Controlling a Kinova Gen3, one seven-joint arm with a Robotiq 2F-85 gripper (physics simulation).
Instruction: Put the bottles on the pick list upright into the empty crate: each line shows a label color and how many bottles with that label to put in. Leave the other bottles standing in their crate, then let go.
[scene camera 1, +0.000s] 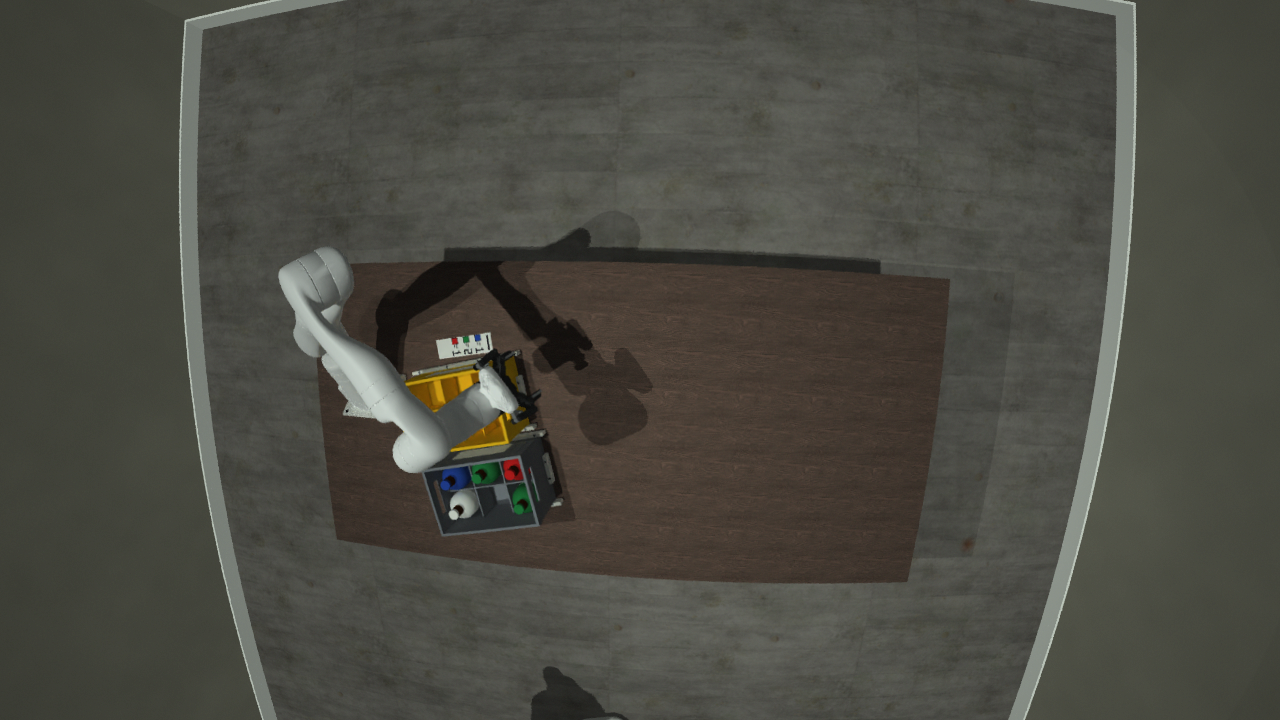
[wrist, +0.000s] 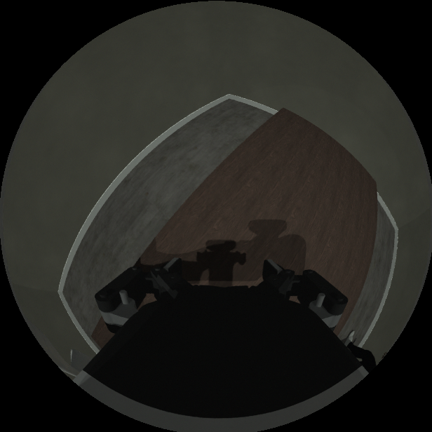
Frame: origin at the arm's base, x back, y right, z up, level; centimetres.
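Seen in the pictures: gripper, between the fingertips: (scene camera 1: 525, 373).
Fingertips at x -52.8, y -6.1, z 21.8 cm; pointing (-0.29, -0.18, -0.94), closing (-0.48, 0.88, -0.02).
Observation:
Offsets run from my fingertips to a thing's top centre. "*": to the spot under its first point. Level surfaces: height alone.
The pick list {dx +26.0, dy -4.2, dz -29.6 cm} (scene camera 1: 463, 345) shows red 1, green 2 and blue 1. The yellow crate {* dx +16.1, dy +18.2, dz -12.3 cm} (scene camera 1: 487, 444) is partly hidden under the arm; no bottle shows in its visible part. The grey crate {dx +20.9, dy +31.9, dz -12.2 cm} (scene camera 1: 490, 530) beside it holds a blue bottle {dx +30.2, dy +28.8, dz -13.4 cm} (scene camera 1: 454, 479), a green bottle {dx +21.2, dy +27.3, dz -13.4 cm} (scene camera 1: 484, 472) and a red bottle {dx +12.3, dy +26.6, dz -13.4 cm} (scene camera 1: 512, 470) in one row, and a white bottle {dx +29.5, dy +37.0, dz -13.4 cm} (scene camera 1: 462, 504) and a second green bottle {dx +11.4, dy +35.7, dz -13.4 cm} (scene camera 1: 520, 499) in the other. My gripper (scene camera 1: 513, 377) (wrist: 222, 268) is open and empty, above the yellow crate's right end, pointing out over the table.
The brown table {dz -29.8 cm} (scene camera 1: 733, 420) (wrist: 300, 175) extends to the right of the crates. The white arm (scene camera 1: 366, 380) reaches over the yellow crate from the left. Shadows of the arm and gripper fall on the table.

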